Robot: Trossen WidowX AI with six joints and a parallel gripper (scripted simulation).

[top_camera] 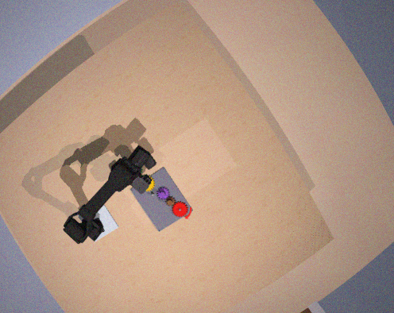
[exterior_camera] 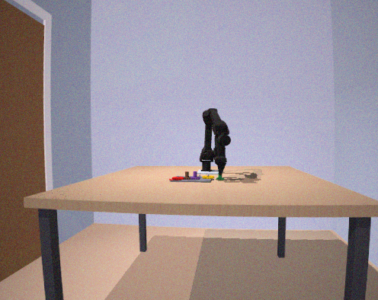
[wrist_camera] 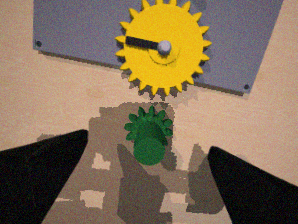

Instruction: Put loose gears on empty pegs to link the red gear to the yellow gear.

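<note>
My gripper tip is 130 mm to the left of the purple gear and 60 mm short of it. Also, from my gripper tip: brown gear 170 mm to the right, 70 mm ahead; then green gear 10 mm below; then yellow gear 60 mm to the right, 10 mm below, 10 mm ahead.
</note>
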